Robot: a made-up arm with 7 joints.
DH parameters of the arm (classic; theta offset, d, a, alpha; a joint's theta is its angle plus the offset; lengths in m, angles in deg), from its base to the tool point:
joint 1: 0 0.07 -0.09 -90
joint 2: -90 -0.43 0.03 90
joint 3: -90 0.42 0.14 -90
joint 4: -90 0.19 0 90
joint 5: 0 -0.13 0.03 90
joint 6: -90 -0.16 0.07 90
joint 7: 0 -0.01 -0.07 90
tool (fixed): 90 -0.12 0 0
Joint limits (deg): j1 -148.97..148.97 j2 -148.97..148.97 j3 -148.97..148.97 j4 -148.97..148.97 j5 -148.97..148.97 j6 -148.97..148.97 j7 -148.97..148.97
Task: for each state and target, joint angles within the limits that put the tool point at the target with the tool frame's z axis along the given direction. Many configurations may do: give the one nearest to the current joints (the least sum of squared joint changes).
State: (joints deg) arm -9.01 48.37 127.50 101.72 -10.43 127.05 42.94
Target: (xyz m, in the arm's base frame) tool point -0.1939 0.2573 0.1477 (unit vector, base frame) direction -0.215 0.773 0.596
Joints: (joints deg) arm -52.63 12.06 118.16 87.73 -19.08 148.97 76.23
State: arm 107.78 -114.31 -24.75 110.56 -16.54 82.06 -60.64
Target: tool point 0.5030 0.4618 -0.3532 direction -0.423 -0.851 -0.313
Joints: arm 137.79 -139.28 10.83 93.07 -1.81 92.44 -57.05
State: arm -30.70 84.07 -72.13 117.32 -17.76 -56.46 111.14
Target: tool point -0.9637 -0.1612 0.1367 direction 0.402 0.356 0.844
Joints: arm -58.63 26.48 -90.32 129.74 -9.88 -82.31 131.97
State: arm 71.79 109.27 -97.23 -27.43 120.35 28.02 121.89
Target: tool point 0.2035 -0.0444 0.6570 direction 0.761 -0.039 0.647
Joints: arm 76.02 134.33 -121.06 -66.57 140.96 30.04 146.05
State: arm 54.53 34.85 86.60 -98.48 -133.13 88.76 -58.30
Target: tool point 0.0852 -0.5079 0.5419 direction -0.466 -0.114 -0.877
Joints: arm 53.88 44.75 93.10 -120.42 -115.29 100.21 -46.82
